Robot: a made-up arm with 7 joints.
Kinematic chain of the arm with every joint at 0, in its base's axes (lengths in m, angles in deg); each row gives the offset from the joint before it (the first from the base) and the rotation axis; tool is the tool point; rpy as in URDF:
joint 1: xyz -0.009 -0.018 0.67 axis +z
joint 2: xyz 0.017 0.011 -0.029 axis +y
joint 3: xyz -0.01 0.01 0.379 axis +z
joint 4: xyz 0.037 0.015 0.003 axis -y
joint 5: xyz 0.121 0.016 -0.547 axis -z
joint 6: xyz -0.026 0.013 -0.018 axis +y
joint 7: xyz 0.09 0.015 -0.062 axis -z
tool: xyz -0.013 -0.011 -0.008 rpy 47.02 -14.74 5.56
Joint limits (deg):
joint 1: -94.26..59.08
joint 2: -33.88..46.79
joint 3: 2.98..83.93
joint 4: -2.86..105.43
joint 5: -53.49..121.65
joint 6: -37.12..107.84
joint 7: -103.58..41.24
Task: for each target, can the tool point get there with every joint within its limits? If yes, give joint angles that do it. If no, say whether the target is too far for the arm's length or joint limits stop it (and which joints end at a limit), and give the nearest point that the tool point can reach.
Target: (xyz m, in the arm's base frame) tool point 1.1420 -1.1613 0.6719
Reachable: no: too far | nearest point 0.6957 -0.7180 0.6940 | short by 0.629 m
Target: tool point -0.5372 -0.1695 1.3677
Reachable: no: joint limits stop it (at a limit: joint 1, joint 2, joint 4, joint 6, joint 7) | nearest point -0.6297 -0.0256 1.3072 | short by 0.181 m
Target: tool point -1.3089 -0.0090 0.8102
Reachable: no: too far | nearest point -0.7946 0.0808 0.9820 | short by 0.550 m
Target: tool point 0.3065 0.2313 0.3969
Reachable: yes | joints -21.62 18.02 49.25 27.54 -39.67 56.88 -13.15
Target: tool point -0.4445 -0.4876 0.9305
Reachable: no: joint limits stop it (at a limit: joint 1, joint 3, joint 7) | nearest point -0.0655 -0.5033 0.9230 | short by 0.379 m
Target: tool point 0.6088 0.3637 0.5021
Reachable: yes | joints -10.58 36.02 32.28 60.99 100.25 88.81 -49.31
